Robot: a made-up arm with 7 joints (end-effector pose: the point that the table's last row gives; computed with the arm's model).
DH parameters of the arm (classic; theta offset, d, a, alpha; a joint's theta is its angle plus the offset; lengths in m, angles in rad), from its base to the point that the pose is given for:
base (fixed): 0 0.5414 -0.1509 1.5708
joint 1: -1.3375 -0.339 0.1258 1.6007
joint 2: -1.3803 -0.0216 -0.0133 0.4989
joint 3: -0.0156 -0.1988 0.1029 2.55
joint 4: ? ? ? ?
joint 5: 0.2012 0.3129 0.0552 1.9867
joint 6: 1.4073 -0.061 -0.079 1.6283
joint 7: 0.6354 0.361 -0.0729 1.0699
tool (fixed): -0.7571 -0.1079 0 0
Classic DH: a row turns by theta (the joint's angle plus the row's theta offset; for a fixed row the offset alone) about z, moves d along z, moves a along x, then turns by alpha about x.
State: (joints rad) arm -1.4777 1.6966 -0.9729 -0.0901 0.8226 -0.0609 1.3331
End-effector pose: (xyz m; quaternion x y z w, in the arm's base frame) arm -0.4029 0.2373 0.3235 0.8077 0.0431 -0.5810 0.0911
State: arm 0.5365 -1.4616 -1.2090 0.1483 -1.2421 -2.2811 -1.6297
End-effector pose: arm 0.1240 0.3267 0.7111 0.2397 -0.7605 -0.1583 0.5824
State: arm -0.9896 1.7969 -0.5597 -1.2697 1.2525 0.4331 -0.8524
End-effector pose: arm -0.2187 0.0521 0.4100 -0.6792 0.2883 0.6635 0.1243
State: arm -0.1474 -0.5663 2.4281 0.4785 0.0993 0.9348 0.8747
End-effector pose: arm -0.1777 -0.0392 -0.1716 -0.7331 -0.3907 0.3530 0.4306
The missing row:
joint 4: -1.0321 0.2819 0.1441 -2.0599
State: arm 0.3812 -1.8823 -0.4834 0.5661 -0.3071 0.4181 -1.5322
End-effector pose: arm 0.0761 -0.0047 1.1485 -0.4380 0.2021 0.8565 0.1835
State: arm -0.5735 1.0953 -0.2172 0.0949 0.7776 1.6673 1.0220
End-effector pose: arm -0.3285 0.5913 -0.1297 -0.7364 0.2688 -0.1002 0.6127
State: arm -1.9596 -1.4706 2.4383 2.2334 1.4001 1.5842 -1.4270
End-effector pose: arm 0.0446 0.4364 0.6670 0.4123 0.5392 -0.5619 0.4728
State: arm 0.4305 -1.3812 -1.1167 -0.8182 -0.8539 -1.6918 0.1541
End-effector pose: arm 0.1028 0.4207 0.6150 -0.6500 -0.3645 -0.2358 0.6237
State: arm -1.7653 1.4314 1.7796 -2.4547 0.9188 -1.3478 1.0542
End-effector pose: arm -0.2150 -0.0632 0.2557 -0.3016 0.0578 0.8082 0.5025
